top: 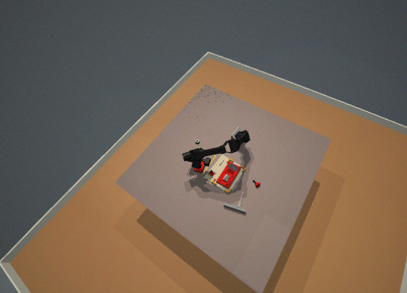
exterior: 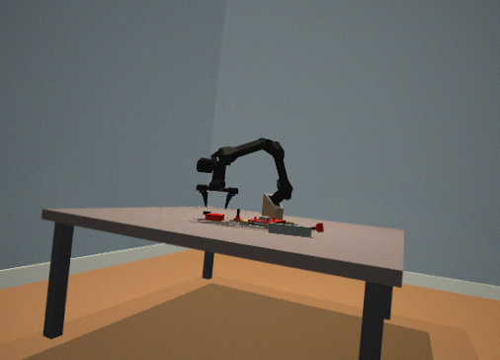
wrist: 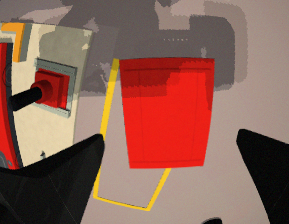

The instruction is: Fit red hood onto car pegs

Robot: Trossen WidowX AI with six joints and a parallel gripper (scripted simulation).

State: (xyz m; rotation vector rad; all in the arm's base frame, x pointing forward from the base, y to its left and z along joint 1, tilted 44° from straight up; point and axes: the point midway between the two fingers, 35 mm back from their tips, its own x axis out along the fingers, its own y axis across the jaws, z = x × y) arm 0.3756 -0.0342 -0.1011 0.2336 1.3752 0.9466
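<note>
Now: gripper tip 4 cm above the red hood. From my gripper tip the other things lie so: pale jig plate: 9 cm behind, 20 cm to the left, 4 cm below.
</note>
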